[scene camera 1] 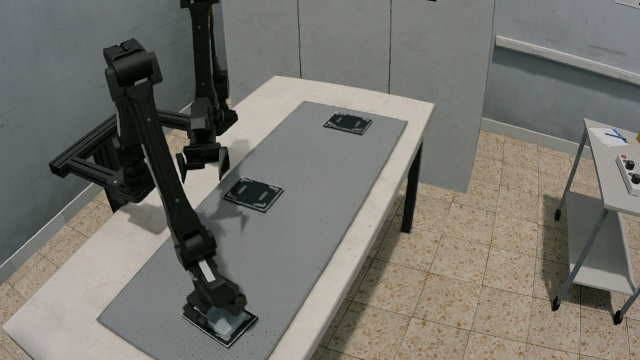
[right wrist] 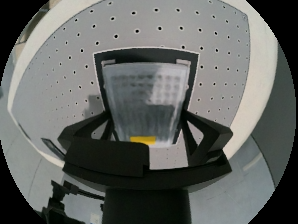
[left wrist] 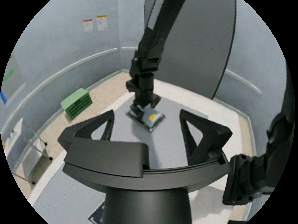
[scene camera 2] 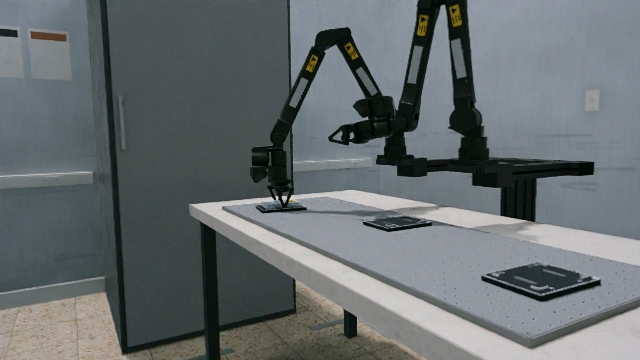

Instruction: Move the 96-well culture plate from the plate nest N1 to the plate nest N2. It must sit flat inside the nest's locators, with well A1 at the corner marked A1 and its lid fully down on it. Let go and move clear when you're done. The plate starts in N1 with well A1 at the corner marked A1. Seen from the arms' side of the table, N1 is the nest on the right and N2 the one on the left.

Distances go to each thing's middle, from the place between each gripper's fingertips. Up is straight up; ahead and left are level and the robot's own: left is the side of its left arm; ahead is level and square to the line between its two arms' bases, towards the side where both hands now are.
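Labels:
The plate nest (scene camera 1: 250, 195) is 450 mm to the left of my right hand, 200 mm behind it and 10 mm below it. With the 96-well plate (right wrist: 145, 100), my right hand is 10 mm below it. Going by their middles, of the things named here the 96-well plate is the nearest to my right hand.
The plate nest is 26 cm to the left of my left hand (scene camera 1: 201, 181), 25 cm below it and 6 cm behind it. As for the 96-well plate, my left hand is 23 cm above it, 19 cm to the left of it and 14 cm short of it. Going by its middle, the plate nest is nearer to my left hand than to my right hand.

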